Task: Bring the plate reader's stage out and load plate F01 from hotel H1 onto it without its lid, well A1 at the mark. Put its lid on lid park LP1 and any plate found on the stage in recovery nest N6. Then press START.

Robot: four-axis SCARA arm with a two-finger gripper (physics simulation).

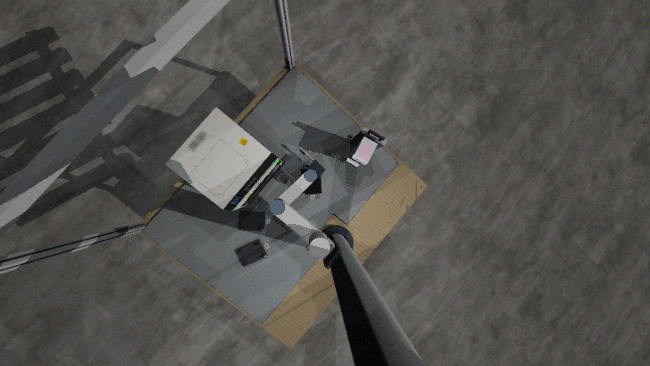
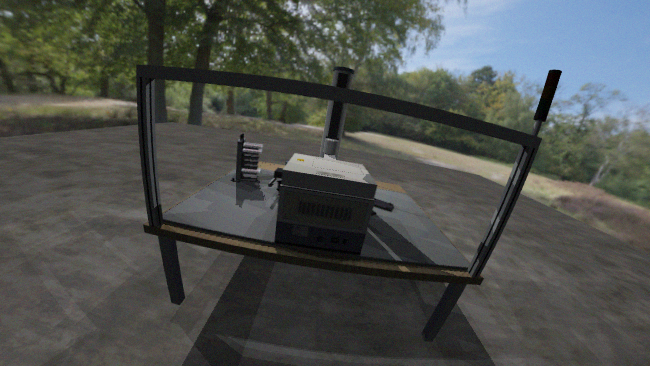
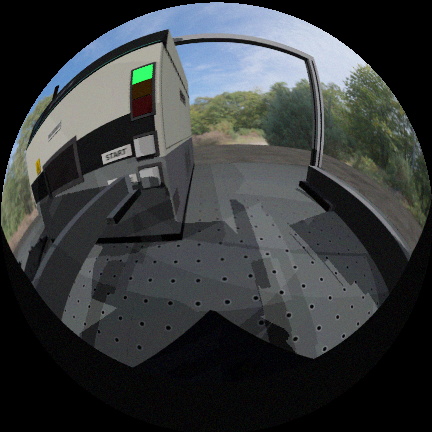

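Note:
The plate reader is a pale box with a dark front band. Its green lamp is lit. A pale START button sits beside its label, with a second button below, its label partly hidden by my left finger. My gripper is open and empty in front of the reader's button end. Hotel H1 holds a stack of plates; a pink-topped plate is uppermost. I cannot tell which is F01. The stage cannot be made out.
Dark flat stands lie on the grey perforated deck; their tags are unreadable. Another dark stand is partly under my arm. Frame posts rise at the table's corners behind the reader.

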